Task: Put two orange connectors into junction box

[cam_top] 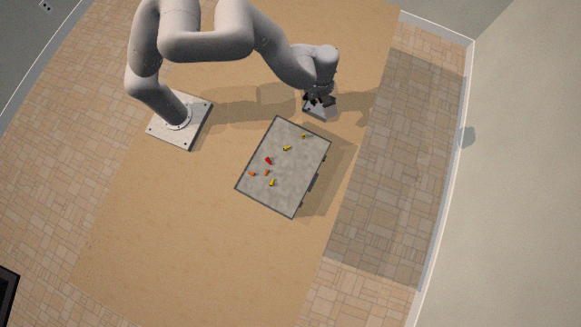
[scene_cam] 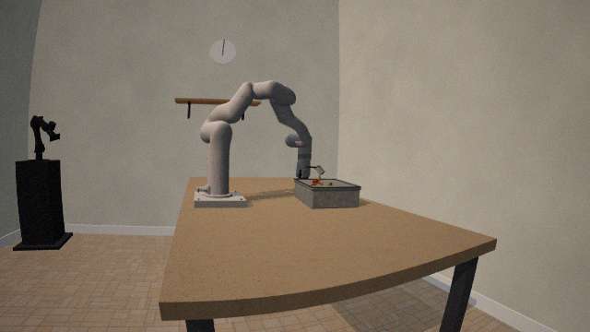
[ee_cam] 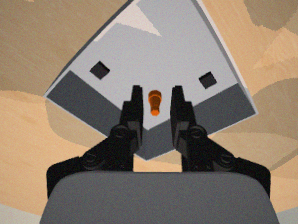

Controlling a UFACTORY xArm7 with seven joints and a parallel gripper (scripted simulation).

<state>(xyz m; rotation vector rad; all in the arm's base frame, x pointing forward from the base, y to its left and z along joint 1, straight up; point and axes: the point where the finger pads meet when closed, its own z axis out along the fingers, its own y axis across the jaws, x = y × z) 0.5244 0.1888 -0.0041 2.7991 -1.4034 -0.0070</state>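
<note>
Right now the junction box floor is 1 cm ahead of my hand, 2 cm to the right of it and 3 cm below it. Round my hand: tool case (6 cm behind, 30 cm to the right, 3 cm above); then red connector (11 cm behind, 30 cm to the right, 6 cm above).
</note>
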